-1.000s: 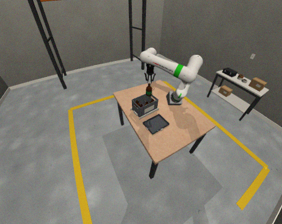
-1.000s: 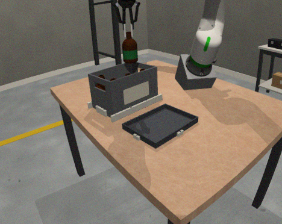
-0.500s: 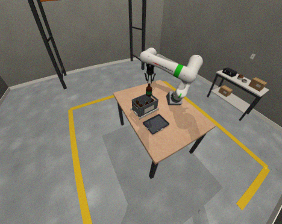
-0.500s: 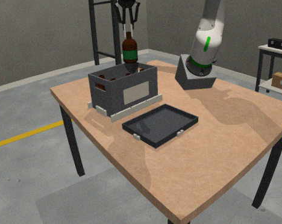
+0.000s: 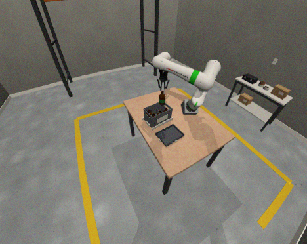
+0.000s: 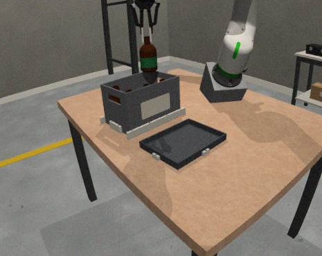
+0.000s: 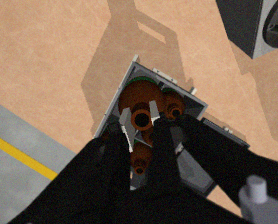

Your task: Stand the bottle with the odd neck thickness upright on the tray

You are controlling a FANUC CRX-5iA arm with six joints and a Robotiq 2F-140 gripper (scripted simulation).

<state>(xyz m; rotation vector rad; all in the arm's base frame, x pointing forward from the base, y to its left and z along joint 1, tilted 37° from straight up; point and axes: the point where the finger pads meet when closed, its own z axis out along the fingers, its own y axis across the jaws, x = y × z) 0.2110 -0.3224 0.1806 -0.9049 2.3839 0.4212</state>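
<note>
Now: hand 90 mm above the bottle. The rest, counted from my hand: dark tray 110 mm ahead, 320 mm to the left, 340 mm below; then dark grey crate 90 mm ahead, 50 mm to the left, 270 mm below.
</note>
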